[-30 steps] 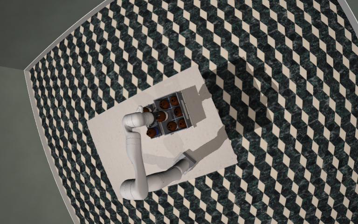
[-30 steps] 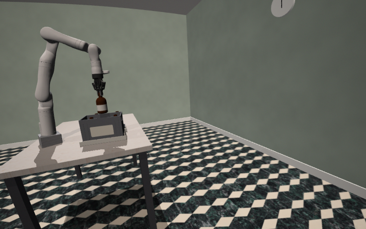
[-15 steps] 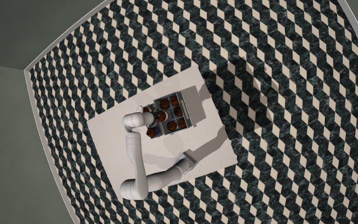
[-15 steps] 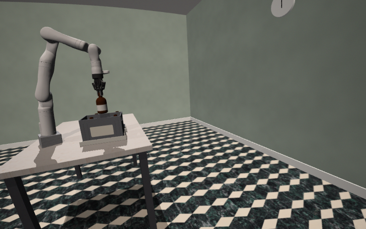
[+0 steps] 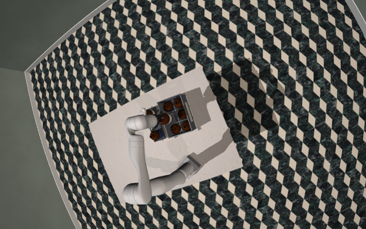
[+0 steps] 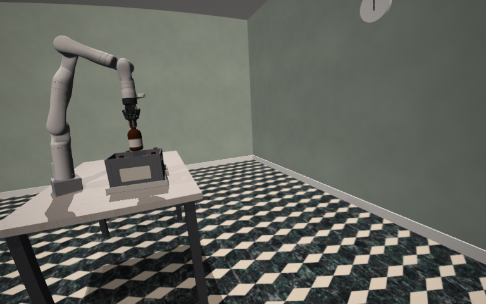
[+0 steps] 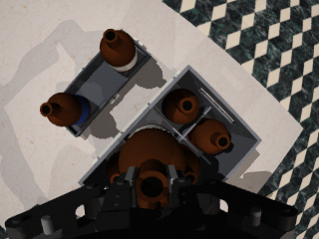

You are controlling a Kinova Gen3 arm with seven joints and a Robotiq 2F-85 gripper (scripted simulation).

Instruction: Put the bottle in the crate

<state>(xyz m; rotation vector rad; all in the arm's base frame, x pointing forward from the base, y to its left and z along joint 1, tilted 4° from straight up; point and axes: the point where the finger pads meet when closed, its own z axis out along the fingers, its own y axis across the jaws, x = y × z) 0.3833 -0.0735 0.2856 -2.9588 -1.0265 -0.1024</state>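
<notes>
The brown bottle lies 7 cm below my hand. The rest, counted from my hand: grey tray 32 cm below, 18 cm to the left, 2 cm ahead; then grey crate 25 cm below, 4 cm to the right, 1 cm behind.
</notes>
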